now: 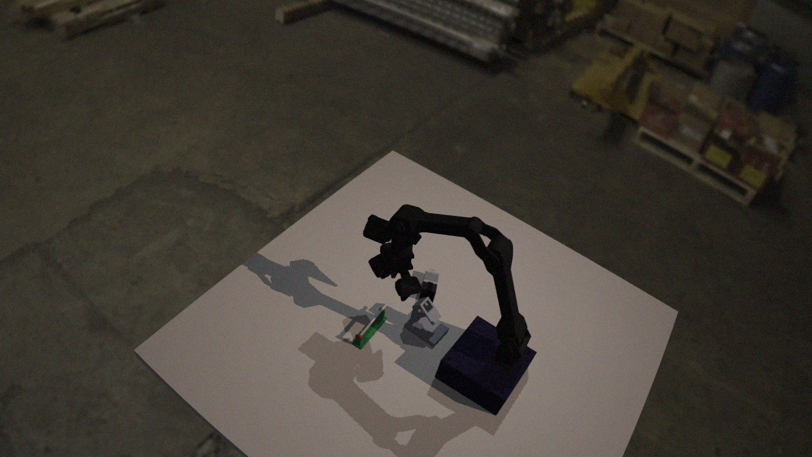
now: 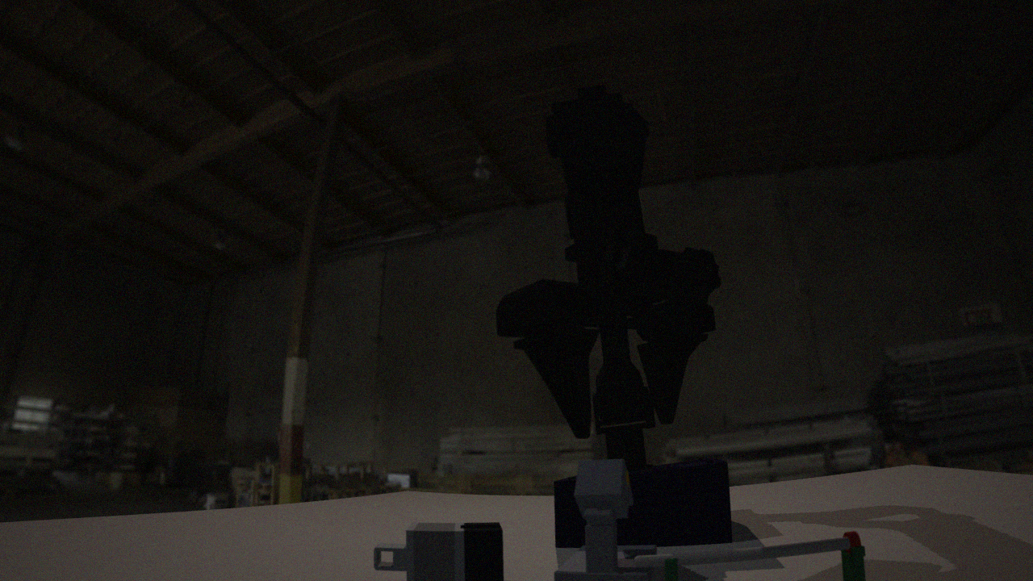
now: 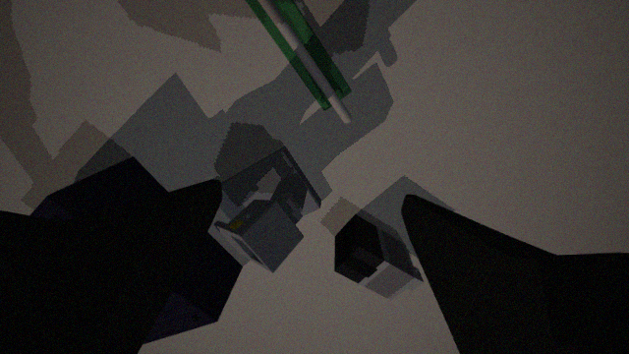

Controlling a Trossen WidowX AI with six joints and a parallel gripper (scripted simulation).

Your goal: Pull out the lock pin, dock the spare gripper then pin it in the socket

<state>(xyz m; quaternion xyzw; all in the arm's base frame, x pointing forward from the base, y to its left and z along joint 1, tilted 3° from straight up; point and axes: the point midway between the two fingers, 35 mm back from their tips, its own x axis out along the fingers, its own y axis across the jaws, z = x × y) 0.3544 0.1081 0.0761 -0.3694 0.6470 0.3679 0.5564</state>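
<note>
My gripper tip is 17 cm to the left of the spare gripper, 11 cm above it and 1 cm short of it. The rest, counted from my gripper tip: grey mount 8 cm below, 8 cm behind, 5 cm to the right; then green stand 11 cm below, 9 cm to the left.
</note>
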